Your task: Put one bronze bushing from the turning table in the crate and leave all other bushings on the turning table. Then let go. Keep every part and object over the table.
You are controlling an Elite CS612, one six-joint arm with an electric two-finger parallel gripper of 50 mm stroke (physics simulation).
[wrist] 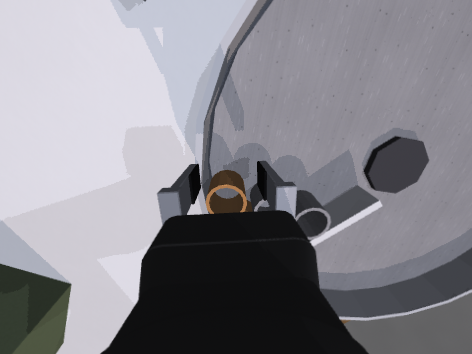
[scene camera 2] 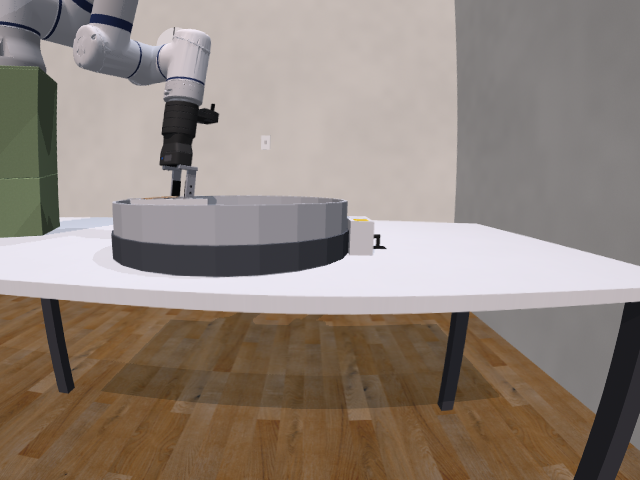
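Seen in the pictures: gripper, fingertip midpoint: (wrist: 228,174) (scene camera 2: 181,196); arm's base at its link origin: (scene camera 2: 8,74).
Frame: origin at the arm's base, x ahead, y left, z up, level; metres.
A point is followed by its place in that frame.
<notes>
The round grey turning table (scene camera 2: 237,224) {z -0.354, x 0.750, y -0.228 m} (wrist: 300,75) {z -0.367, x 0.612, y 0.097 m} has a raised rim. A bronze bushing (wrist: 222,179) {z -0.342, x 0.504, y 0.054 m} stands upright near its rim, between the spread fingers in the wrist view. A sliver of another bronze bushing (wrist: 248,205) {z -0.356, x 0.508, y 0.008 m} shows behind it. A grey bushing (wrist: 302,200) {z -0.345, x 0.561, y -0.010 m} stands right of the right finger, and another grey bushing (wrist: 256,195) {z -0.344, x 0.523, y 0.021 m} is partly hidden by that finger. My gripper (scene camera 2: 183,195) {z -0.330, x 0.514, y 0.060 m} (wrist: 228,174) {z -0.330, x 0.514, y 0.060 m} is open and holds nothing; its fingertips are at about rim height in the scene view. The gripper body hides the nearer bushings. The crate does not show in either view.
A straight divider (wrist: 352,202) {z -0.346, x 0.607, y -0.040 m} runs beside the grey bushings toward the dark hub (wrist: 397,165) {z -0.359, x 0.667, y -0.033 m}. A pale box with a yellow top (scene camera 2: 360,237) {z -0.390, x 0.903, y -0.053 m} stands against the turning table's right side. The green pedestal (scene camera 2: 20,155) {z -0.222, x 0.099, y -0.036 m} (wrist: 35,310) {z -0.367, x 0.124, y 0.007 m} is at the left. The turning table's rim stands close to the left finger.
</notes>
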